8 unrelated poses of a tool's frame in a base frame.
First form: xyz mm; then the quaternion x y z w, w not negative.
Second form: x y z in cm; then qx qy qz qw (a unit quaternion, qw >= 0). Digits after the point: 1 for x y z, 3 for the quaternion.
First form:
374, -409, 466, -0.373, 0.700, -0.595, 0.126
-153, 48, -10, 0.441, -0.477, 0.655, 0.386
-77, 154, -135, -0.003, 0.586, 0.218, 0.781
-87, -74, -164, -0.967, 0.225, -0.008, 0.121
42, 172, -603, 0.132, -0.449, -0.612, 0.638
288, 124, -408, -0.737, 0.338, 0.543, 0.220
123, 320, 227, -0.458, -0.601, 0.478, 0.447
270, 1, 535, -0.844, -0.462, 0.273, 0.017
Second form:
37.4, -40.9, 46.6, -0.373, 0.700, -0.595, 0.126
-15.3, 4.8, -1.0, 0.441, -0.477, 0.655, 0.386
-7.7, 15.4, -13.5, -0.003, 0.586, 0.218, 0.781
-8.7, -7.4, -16.4, -0.967, 0.225, -0.008, 0.121
4.2, 17.2, -60.3, 0.132, -0.449, -0.612, 0.638
28.8, 12.4, -40.8, -0.737, 0.338, 0.543, 0.220
12.3, 32.0, 22.7, -0.458, -0.601, 0.478, 0.447
27.0, 0.1, 53.5, -0.844, -0.462, 0.273, 0.017

